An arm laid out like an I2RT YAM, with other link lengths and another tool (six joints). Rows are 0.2 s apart.
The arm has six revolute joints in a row. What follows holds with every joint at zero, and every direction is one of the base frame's.
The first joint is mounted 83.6 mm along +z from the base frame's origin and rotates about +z.
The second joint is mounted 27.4 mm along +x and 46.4 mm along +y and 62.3 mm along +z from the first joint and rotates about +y.
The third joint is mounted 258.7 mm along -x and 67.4 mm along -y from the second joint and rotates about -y.
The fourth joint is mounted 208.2 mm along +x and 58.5 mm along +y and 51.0 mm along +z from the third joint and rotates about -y.
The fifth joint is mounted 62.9 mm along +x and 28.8 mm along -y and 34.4 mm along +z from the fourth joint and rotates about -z.
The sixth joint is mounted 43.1 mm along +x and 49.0 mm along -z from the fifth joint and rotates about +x.
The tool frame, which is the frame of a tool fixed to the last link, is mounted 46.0 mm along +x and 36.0 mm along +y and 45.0 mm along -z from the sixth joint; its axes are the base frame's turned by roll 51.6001, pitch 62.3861 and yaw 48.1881 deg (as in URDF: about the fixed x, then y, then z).
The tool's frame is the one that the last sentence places.
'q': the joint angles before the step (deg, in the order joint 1, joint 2, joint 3, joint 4, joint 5, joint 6). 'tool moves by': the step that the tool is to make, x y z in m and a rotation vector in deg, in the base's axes. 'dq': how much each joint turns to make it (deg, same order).
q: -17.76 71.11 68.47 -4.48 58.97 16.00
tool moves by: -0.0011 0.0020 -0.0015 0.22 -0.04 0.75
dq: 0.09 -0.52 -0.58 -0.19 -0.68 0.26
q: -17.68 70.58 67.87 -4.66 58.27 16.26
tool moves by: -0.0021 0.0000 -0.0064 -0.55 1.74 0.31
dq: -0.07 -0.50 -1.79 1.56 -0.24 -2.07
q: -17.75 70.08 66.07 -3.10 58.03 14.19
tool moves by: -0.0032 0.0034 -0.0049 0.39 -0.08 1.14
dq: 0.09 -1.23 -1.79 0.11 -1.09 0.48
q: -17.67 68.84 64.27 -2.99 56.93 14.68
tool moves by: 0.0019 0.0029 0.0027 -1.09 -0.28 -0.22
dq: 1.22 0.01 -0.25 2.09 1.54 -1.47
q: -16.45 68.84 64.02 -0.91 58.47 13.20
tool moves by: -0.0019 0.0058 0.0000 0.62 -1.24 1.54
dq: 0.60 -1.22 -0.74 -0.80 -1.04 1.58
